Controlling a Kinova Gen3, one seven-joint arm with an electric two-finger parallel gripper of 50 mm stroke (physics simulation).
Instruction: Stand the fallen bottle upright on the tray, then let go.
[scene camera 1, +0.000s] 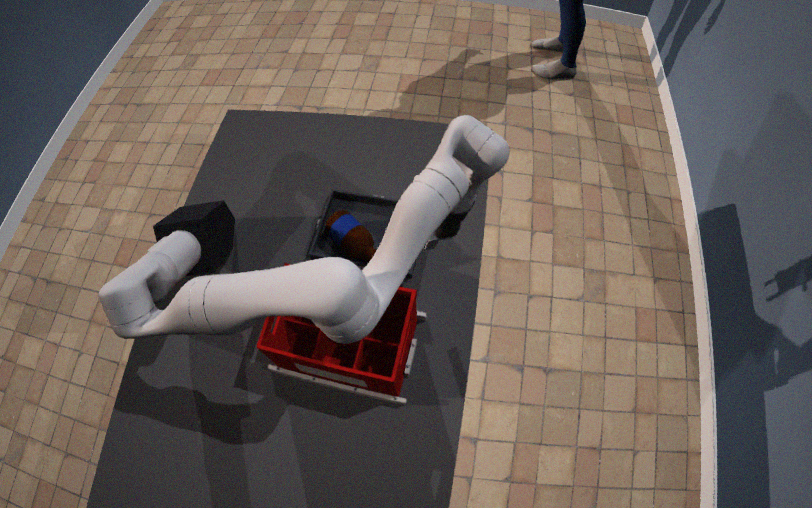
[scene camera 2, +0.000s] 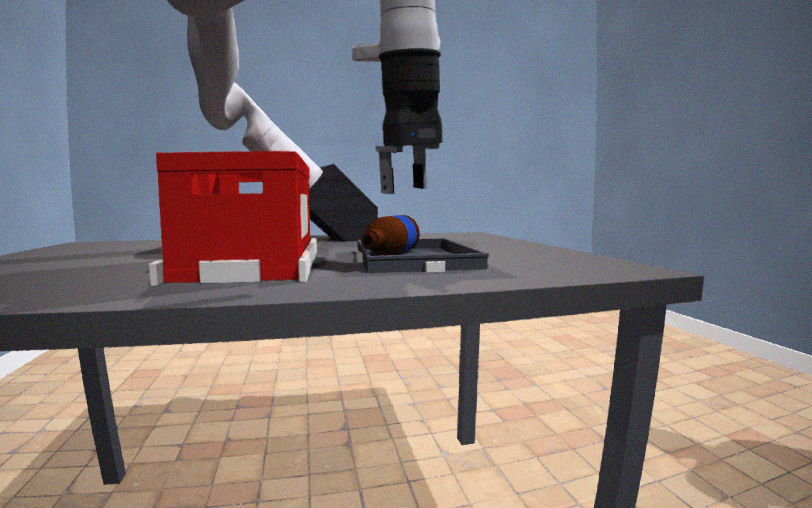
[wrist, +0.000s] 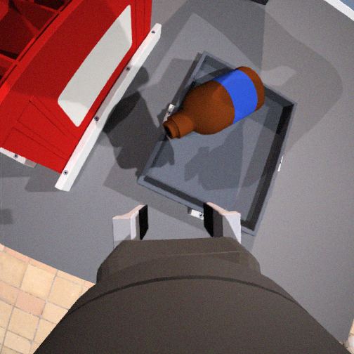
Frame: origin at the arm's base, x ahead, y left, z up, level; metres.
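Where they show: gripper, fingertip midpoint: (scene camera 2: 404, 190); arm's base at its link origin: (scene camera 1: 183, 249) (scene camera 2: 310, 183).
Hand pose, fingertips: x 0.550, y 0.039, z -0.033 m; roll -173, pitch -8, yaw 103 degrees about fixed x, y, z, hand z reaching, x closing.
Note:
Things, the pixels of their top centre, and the offset from my fingertips.
- brown bottle with a blue band, top centre: (scene camera 2: 387, 216) (scene camera 1: 353, 232) dx -0.163, dy +0.035, dz -0.043 m
- dark tray at its top centre: (scene camera 2: 413, 245) (scene camera 1: 369, 229) dx -0.134, dy +0.075, dz -0.097 m
- tall red crate at its top centre: (scene camera 2: 247, 161) (scene camera 1: 335, 319) dx -0.177, dy -0.208, dz +0.053 m
A brown bottle with a blue band (scene camera 1: 348, 231) (scene camera 2: 392, 234) (wrist: 216, 104) lies on its side in the dark tray (scene camera 1: 362, 195) (scene camera 2: 458, 262) (wrist: 199, 196). Its neck rests on the tray's wall on the side facing the red crate, and its mouth pokes a little past that wall. My gripper (scene camera 2: 404, 188) (wrist: 175, 215) is open and empty, fingers pointing down, well above the tray and the bottle. In the wrist view the fingertips appear near the tray's near edge, apart from the bottle. In scene camera 1 the arm hides the fingertips and part of the tray.
A tall red crate (scene camera 1: 335, 369) (scene camera 2: 233, 224) (wrist: 55, 95) with compartments stands beside the tray, with white strips (wrist: 111, 106) along its base. A black block (scene camera 1: 197, 230) (scene camera 2: 342, 202) is at the arm's base. A person's legs (scene camera 1: 571, 32) show on the floor beyond the table.

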